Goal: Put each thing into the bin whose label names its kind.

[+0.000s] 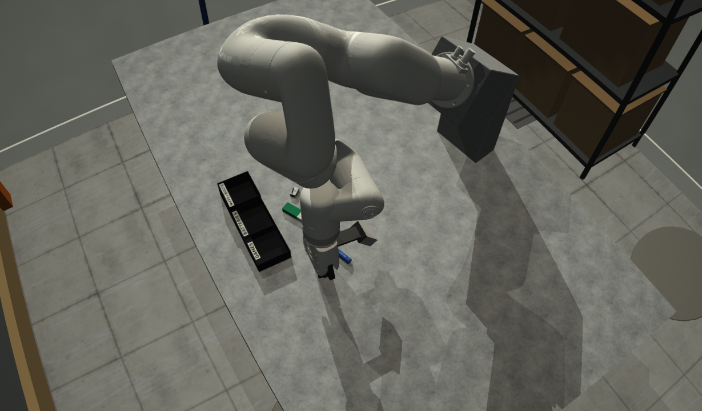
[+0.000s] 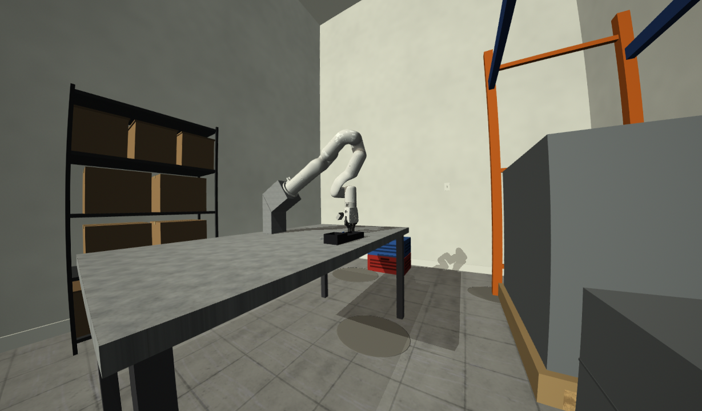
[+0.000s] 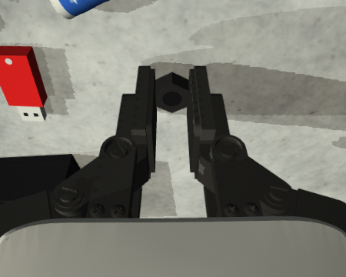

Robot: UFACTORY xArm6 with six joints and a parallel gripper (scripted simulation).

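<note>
Right now the blue battery is 60 mm behind my hand, 20 mm to the right of it and 20 mm below it. From my hand the other things lie so: black cube: 20 mm below; red USB stick: 70 mm to the right, 20 mm below, 10 mm behind; green battery: 120 mm to the right, 50 mm behind, 20 mm below.
</note>
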